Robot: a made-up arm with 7 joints.
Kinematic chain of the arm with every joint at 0, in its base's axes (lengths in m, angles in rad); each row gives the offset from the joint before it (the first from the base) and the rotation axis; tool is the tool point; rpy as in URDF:
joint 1: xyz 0 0 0.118 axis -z
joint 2: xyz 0 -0.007 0.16 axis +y
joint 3: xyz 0 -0.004 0.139 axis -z
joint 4: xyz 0 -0.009 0.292 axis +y
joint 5: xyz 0 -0.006 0.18 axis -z
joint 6: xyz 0 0 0.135 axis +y
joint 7: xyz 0 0 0.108 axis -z
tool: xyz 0 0 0 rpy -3.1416 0 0
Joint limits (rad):
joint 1: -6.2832..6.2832
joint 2: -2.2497..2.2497
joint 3: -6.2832..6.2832
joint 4: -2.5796..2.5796
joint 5: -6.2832..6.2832
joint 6: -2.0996..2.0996
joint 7: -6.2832..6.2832
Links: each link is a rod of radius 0.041 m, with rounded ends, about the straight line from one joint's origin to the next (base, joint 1, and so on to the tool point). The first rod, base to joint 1, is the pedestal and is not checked.
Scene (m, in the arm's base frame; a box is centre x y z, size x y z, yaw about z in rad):
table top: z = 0
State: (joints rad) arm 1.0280 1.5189 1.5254 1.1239 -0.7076 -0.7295 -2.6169
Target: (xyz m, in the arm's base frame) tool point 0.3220 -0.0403 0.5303
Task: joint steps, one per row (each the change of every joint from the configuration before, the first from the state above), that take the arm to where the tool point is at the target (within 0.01 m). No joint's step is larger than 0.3 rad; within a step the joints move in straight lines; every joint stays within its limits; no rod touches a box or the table.
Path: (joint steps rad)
1: -0.2840 0.0815 0.2840 0.2776 -0.0911 -0.0688 0.0000
2: -0.2840 0.0814 0.2841 0.2775 -0.0911 -0.0689 0.0000
3: -0.2841 0.0815 0.2840 0.2776 -0.0911 -0.0688 0.0000
4: -0.2840 0.0815 0.2840 0.2776 -0.0910 -0.0688 0.0000

